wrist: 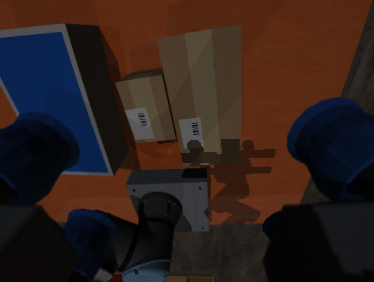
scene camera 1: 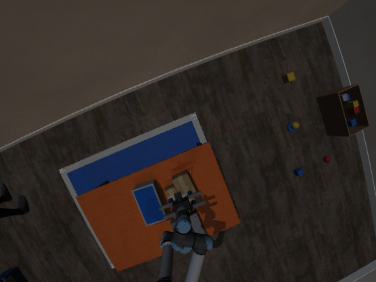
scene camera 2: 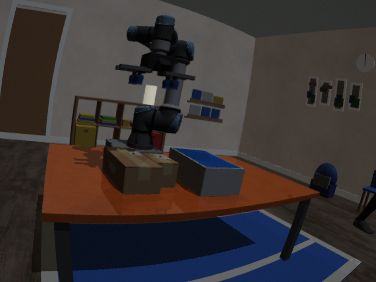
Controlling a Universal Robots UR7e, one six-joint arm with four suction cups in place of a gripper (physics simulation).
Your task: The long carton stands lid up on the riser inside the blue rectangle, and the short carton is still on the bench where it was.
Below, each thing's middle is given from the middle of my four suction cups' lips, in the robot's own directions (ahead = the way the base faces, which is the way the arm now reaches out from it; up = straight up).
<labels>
Now: the long carton [scene camera 2: 132, 172] 35 cm below my suction cup, 7 cm behind it and 2 cm to the right of it. The rest, counted from my suction cup: short carton [wrist: 144, 95] (35 cm below, 11 cm to the left, 7 cm behind); then grey riser [scene camera 2: 206, 174] (34 cm below, 33 cm to the left, 6 cm behind).
</labels>
